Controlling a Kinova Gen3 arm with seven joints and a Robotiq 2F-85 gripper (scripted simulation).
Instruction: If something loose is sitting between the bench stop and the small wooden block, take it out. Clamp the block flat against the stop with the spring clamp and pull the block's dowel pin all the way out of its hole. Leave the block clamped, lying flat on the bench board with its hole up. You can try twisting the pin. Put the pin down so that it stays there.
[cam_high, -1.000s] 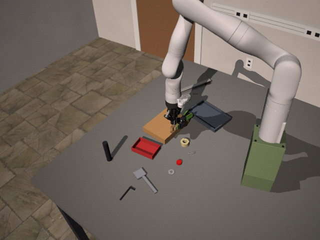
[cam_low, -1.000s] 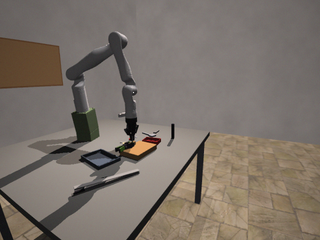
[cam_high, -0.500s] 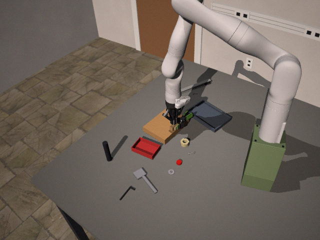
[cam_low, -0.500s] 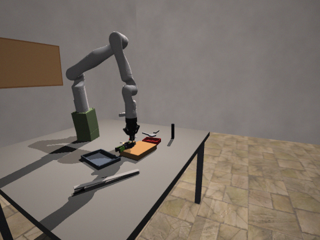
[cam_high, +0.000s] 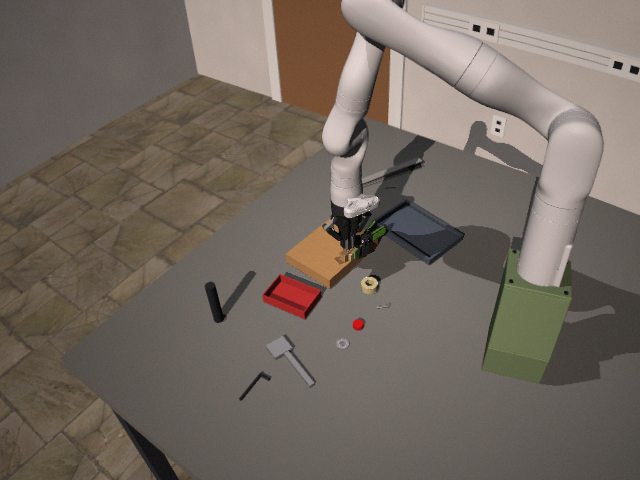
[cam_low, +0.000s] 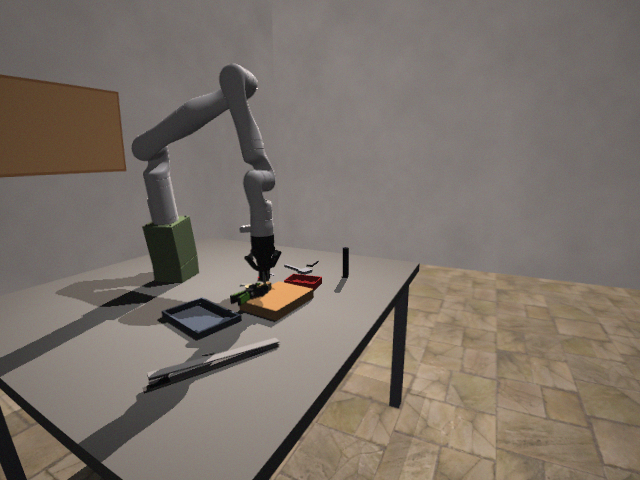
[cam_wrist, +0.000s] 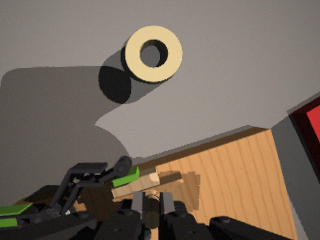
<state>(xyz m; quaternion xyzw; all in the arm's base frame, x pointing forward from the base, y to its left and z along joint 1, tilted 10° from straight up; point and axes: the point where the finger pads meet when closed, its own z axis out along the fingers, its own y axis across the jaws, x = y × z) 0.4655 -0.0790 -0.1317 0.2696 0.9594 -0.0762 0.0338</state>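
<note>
Right now the wooden dowel pin is 20 mm below my hand. The rest, counted from my hand: wooden block 40 mm below; then tape roll 90 mm behind, 70 mm below, 50 mm to the left; then wooden bench board 60 mm below, 50 mm ahead, 20 mm to the right.
</note>
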